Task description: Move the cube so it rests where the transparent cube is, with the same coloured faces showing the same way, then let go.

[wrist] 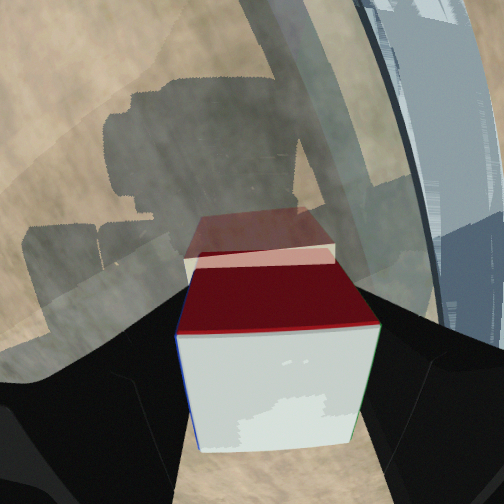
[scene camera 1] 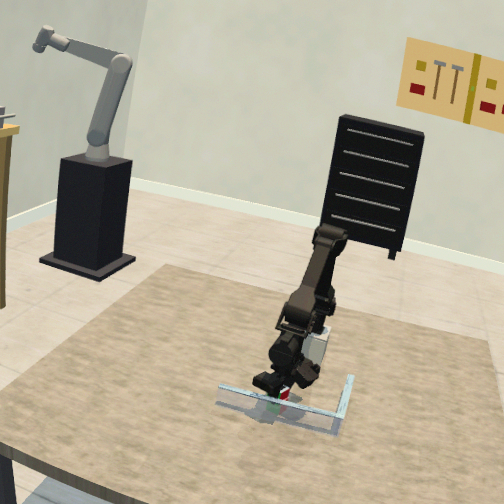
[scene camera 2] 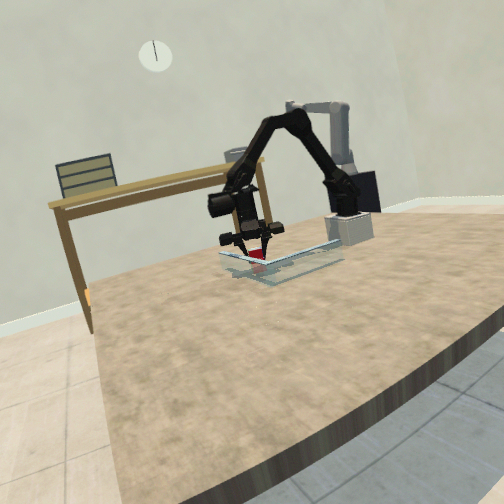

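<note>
The cube (wrist: 275, 350) shows a dark red top face and a white near face in the wrist view. My gripper (wrist: 278, 400) is shut on the cube, a black finger on each side. The transparent cube (wrist: 262, 245) shows as a pale red ghost just beyond the held cube and overlapping it. In scene camera 1 the gripper (scene camera 1: 285, 385) holds the cube low over the table inside an L-shaped glass frame (scene camera 1: 300, 405). In scene camera 2 the gripper (scene camera 2: 252, 243) has the red cube (scene camera 2: 257, 254) at its tips, just above the table.
The glass frame's rail (wrist: 440, 170) runs along the right of the wrist view. A second grey arm on a black pedestal (scene camera 1: 92, 210) and a black drawer cabinet (scene camera 1: 375, 185) stand off the table. A wooden table (scene camera 2: 150, 190) stands behind.
</note>
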